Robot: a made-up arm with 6 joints.
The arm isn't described. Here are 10 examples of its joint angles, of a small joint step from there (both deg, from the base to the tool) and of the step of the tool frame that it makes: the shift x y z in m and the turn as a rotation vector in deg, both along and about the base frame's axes.
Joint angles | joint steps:
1: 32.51 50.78 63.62 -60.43 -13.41 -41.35 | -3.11 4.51 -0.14 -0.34 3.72 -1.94
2: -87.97 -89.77 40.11 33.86 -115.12 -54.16 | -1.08 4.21 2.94 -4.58 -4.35 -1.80
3: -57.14 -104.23 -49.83 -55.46 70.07 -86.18 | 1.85 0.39 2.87 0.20 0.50 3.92
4: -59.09 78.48 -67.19 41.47 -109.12 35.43 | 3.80 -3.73 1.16 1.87 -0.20 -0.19
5: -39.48 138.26 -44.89 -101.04 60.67 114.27 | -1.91 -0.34 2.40 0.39 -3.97 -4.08
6: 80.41 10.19 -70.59 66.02 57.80 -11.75 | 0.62 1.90 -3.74 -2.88 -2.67 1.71
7: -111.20 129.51 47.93 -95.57 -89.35 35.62 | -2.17 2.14 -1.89 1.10 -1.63 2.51
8: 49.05 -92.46 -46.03 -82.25 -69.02 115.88 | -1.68 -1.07 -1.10 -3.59 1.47 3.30
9: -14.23 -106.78 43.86 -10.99 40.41 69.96 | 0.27 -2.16 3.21 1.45 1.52 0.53
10: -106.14 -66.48 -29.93 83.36 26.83 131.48 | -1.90 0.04 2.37 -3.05 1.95 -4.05
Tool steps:
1: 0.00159 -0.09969 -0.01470 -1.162 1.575 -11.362
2: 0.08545 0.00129 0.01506 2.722 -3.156 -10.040
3: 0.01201 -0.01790 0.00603 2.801 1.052 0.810
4: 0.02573 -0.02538 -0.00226 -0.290 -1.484 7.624
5: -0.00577 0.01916 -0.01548 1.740 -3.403 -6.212
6: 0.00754 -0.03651 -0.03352 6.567 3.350 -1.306
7: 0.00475 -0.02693 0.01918 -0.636 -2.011 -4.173
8: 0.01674 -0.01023 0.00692 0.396 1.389 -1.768
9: 0.00244 -0.00687 0.02136 -3.354 1.507 1.262
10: -0.03730 0.02886 -0.00020 1.493 1.848 -7.498
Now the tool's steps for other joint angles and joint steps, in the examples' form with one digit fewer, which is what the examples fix.
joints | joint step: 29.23 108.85 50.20 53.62 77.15 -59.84 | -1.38 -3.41 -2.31 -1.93 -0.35 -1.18
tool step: 0.0261 0.0043 0.0039 -0.48 -2.42 3.31
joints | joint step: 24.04 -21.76 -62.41 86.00 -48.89 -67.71 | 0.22 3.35 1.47 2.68 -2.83 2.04
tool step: 0.0029 -0.0215 0.0033 -1.15 0.10 1.46
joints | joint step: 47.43 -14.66 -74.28 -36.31 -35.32 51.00 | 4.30 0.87 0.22 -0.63 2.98 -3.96
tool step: -0.0637 -0.0314 -0.0038 -2.00 2.67 9.40
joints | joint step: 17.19 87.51 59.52 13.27 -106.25 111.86 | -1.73 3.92 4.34 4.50 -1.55 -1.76
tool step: -0.0091 0.0453 0.0251 3.15 2.45 -8.36
